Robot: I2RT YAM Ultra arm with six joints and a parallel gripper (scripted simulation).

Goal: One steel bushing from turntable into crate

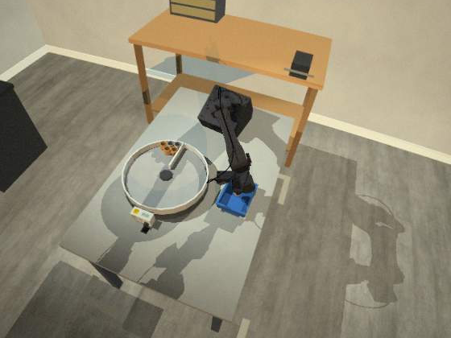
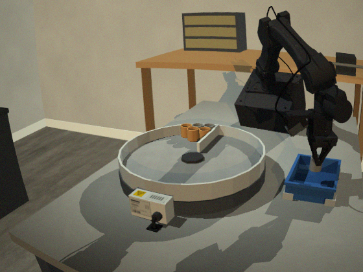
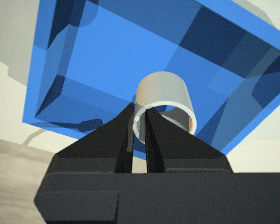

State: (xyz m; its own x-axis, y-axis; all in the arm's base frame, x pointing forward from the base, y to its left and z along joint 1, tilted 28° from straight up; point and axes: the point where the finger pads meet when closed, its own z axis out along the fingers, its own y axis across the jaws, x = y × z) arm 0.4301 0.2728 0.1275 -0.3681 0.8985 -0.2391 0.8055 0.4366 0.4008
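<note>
Right now my hand is 1 cm past the blue crate, 1 cm to the left of it and 6 cm above it. Round my hand: round turntable: 4 cm ahead, 37 cm to the right, 3 cm below.
</note>
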